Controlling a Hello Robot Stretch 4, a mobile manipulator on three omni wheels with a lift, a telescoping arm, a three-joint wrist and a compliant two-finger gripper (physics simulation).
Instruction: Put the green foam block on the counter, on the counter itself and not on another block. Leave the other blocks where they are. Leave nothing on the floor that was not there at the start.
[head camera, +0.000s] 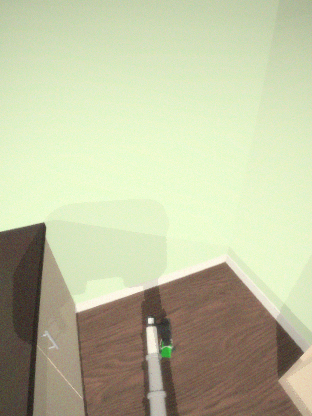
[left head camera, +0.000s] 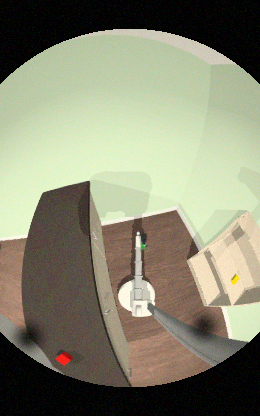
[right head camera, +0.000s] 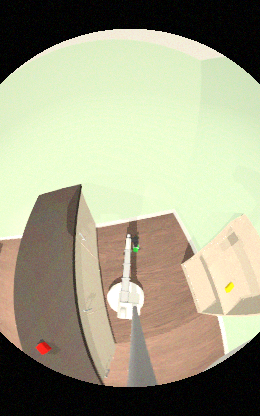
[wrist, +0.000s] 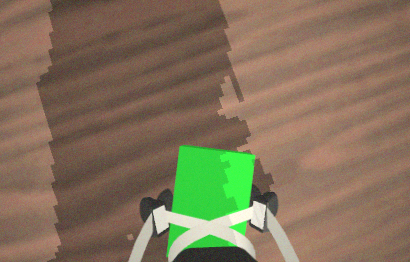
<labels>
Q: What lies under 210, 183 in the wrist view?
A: A green foam block.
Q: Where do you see my gripper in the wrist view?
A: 208, 201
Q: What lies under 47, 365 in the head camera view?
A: A dark-topped counter.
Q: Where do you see a dark-topped counter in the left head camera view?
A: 67, 301
</labels>
